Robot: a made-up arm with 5 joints. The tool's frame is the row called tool. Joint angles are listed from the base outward. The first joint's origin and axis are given. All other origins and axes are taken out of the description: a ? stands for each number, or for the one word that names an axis. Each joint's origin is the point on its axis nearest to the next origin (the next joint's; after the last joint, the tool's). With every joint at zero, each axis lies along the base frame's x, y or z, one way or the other. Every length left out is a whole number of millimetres.
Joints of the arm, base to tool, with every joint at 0 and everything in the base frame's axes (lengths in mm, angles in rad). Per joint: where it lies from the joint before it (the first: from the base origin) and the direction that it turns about. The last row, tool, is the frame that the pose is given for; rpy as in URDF.
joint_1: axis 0 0 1 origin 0 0 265
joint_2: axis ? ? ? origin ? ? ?
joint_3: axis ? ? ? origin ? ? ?
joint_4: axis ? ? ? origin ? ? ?
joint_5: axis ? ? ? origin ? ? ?
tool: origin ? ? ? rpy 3.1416 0 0
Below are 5 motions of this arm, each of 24 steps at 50 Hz.
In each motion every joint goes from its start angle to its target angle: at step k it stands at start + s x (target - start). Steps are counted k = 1, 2, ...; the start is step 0. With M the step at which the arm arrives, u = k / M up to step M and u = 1 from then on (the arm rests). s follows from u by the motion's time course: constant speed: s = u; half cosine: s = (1 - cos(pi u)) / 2; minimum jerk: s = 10 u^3 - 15 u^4 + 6 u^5.
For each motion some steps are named. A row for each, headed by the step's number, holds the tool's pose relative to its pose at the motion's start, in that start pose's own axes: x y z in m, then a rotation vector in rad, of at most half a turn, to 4 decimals.
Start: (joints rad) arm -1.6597 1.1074 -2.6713 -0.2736 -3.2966
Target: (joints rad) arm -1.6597 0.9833 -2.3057 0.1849 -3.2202
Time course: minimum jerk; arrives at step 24
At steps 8, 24:
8: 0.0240 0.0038 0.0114 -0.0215 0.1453 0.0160
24: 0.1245 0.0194 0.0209 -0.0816 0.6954 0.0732

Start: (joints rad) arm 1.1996 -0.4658 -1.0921 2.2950 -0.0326
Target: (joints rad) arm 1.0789 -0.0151 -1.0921 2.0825 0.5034
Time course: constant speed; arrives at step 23
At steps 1, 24:
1: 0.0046 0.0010 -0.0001 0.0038 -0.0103 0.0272
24: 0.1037 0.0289 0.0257 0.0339 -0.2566 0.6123

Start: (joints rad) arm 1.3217 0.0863 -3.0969 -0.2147 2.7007
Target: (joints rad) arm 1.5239 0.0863 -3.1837 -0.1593 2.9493
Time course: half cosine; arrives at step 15
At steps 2, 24:
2: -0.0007 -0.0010 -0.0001 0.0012 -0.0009 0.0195
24: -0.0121 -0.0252 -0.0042 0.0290 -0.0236 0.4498

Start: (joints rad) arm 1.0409 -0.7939 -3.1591 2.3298 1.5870
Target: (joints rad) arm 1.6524 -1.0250 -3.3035 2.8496 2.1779
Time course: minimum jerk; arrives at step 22
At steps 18, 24:
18: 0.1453 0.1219 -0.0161 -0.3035 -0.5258 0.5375
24: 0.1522 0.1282 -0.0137 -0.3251 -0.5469 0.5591

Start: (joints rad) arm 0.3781 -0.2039 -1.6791 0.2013 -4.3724
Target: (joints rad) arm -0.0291 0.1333 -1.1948 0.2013 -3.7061
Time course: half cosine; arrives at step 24
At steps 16, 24:
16: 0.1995 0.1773 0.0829 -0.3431 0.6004 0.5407
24: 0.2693 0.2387 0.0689 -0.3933 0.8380 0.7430

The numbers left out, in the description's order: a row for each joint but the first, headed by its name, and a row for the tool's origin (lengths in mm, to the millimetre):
joint_2: axis 0 1 0, xyz 0 0 0
joint_3: axis 0 1 0, xyz 41 0 218
joint_4: axis 0 1 0, xyz 50 0 -222
joint_5: axis 0 0 -1, xyz 94 0 -120
tool: xyz 0 0 0

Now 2 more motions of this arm.
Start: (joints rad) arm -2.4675 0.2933 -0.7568 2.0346 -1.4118
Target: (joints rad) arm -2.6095 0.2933 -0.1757 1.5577 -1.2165
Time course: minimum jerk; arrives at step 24
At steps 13, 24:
13: 0.0004 0.0306 0.0717 0.0763 0.0673 0.1102
24: 0.0063 0.0366 0.1294 0.1368 0.1110 0.1874

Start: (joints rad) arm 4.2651 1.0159 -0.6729 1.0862 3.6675
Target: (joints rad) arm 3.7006 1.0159 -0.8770 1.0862 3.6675
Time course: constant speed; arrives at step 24
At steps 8, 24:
8: -0.0188 -0.0101 -0.0200 -0.1943 0.0344 0.0329
24: -0.0619 -0.0535 -0.0451 -0.5743 0.1037 0.1364

